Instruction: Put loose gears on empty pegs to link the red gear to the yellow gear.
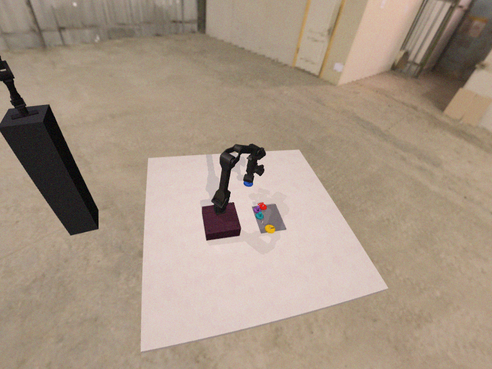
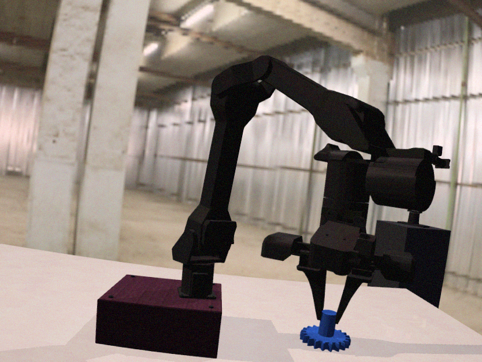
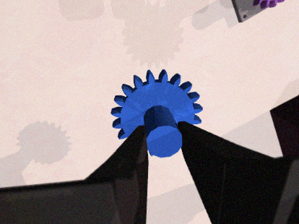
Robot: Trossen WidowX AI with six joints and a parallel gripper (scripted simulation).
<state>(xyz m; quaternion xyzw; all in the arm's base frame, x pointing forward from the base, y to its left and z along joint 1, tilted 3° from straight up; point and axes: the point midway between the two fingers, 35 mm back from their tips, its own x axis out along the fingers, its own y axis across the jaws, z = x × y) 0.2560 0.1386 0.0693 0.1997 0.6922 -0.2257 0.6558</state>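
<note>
Now: gripper tip 22 cm to the left of the teal gear, 10 cm above it and 1 cm past it. From my gripper tip the other things lie so: purple gear: 17 cm to the right, 10 cm below; then blue gear: 1 cm below; then red gear: 15 cm to the right, 11 cm below, 5 cm ahead.
</note>
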